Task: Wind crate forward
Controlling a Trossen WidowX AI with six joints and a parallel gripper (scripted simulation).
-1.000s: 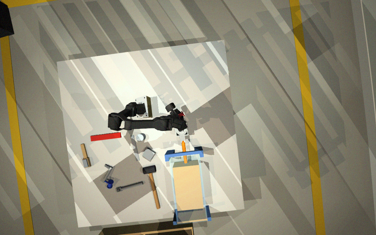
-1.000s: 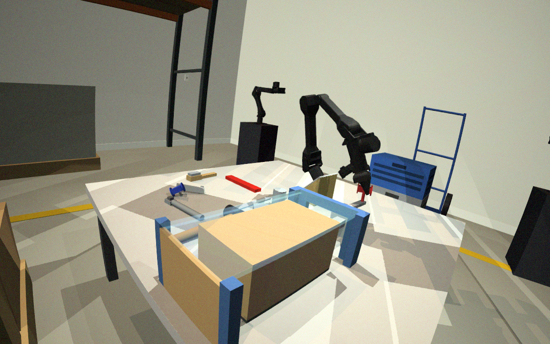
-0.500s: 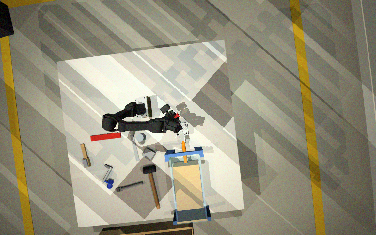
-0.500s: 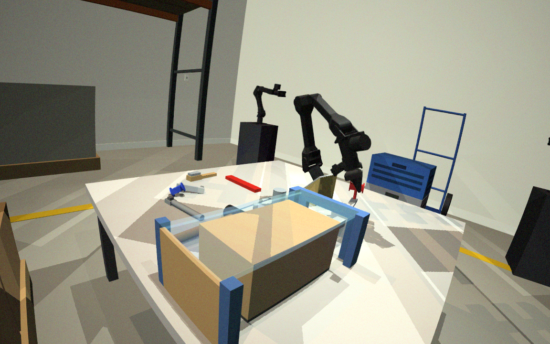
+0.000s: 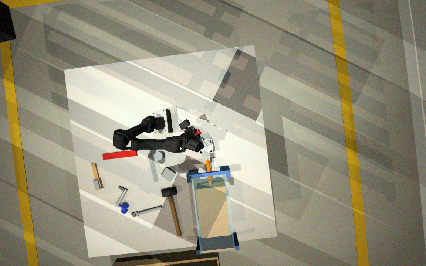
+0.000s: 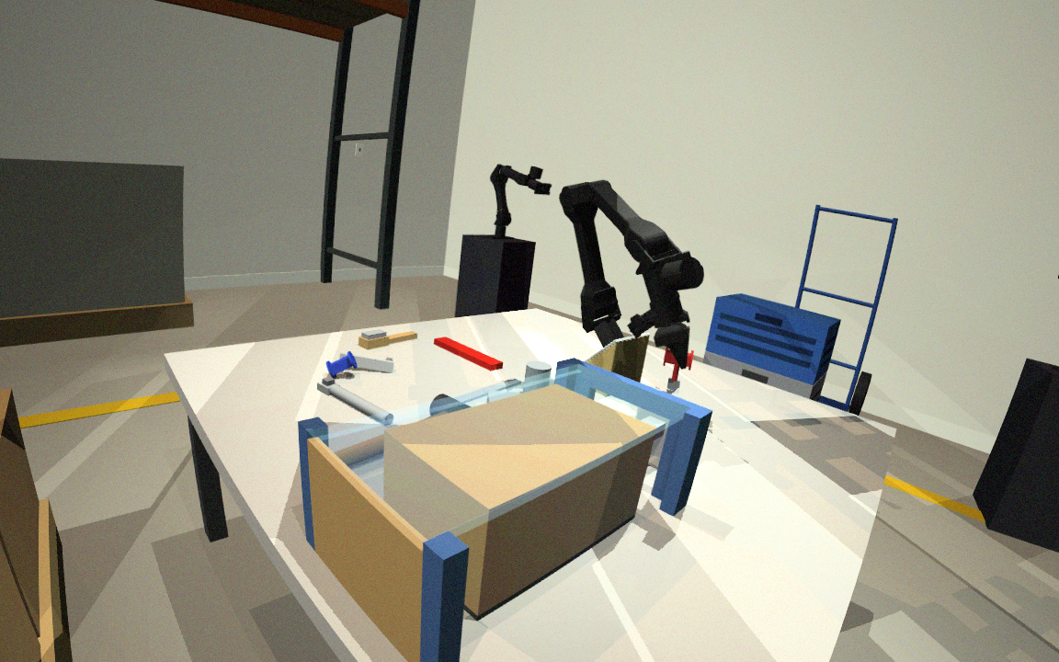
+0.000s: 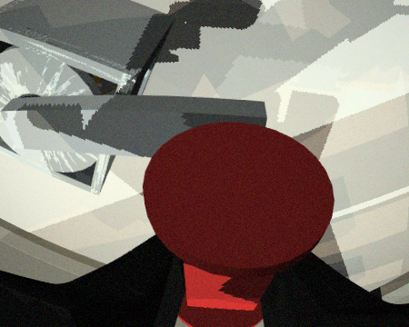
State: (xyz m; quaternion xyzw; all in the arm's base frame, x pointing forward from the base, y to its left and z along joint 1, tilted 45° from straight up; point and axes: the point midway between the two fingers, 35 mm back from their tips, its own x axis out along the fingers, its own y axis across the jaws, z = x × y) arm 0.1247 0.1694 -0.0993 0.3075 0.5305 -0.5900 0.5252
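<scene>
Now: the red-knobbed winch handle 4 cm ahead of my gripper tip and 3 cm below it. The rest, counted from my gripper tip: grey block (22 cm ahead, 27 cm to the right, 12 cm below); then winch (8 cm ahead, 1 cm to the left, 10 cm below); then red knob (1 cm to the right).
</scene>
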